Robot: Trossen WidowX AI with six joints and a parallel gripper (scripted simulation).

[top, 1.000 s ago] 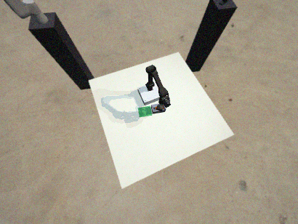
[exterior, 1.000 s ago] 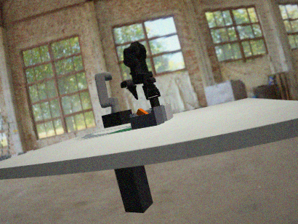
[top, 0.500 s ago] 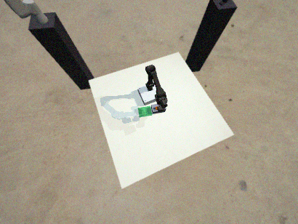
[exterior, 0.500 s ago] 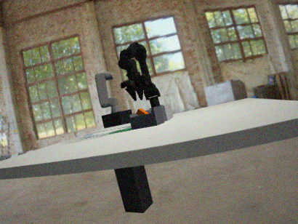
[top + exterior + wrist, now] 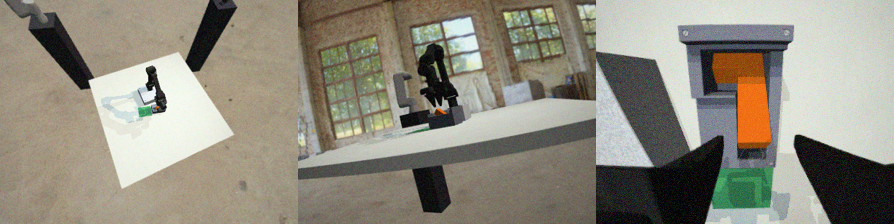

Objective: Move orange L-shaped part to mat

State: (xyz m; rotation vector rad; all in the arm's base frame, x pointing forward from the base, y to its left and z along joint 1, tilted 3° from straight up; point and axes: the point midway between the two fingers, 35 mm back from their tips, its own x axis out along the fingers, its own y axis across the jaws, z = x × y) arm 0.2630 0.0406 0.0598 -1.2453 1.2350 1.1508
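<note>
The orange L-shaped part lies 7 cm below my gripper tip, 4 cm to the left of it and 2 cm behind it. The rest, counted from my gripper tip: green mat: 14 cm to the right, 12 cm below, 2 cm behind.
</note>
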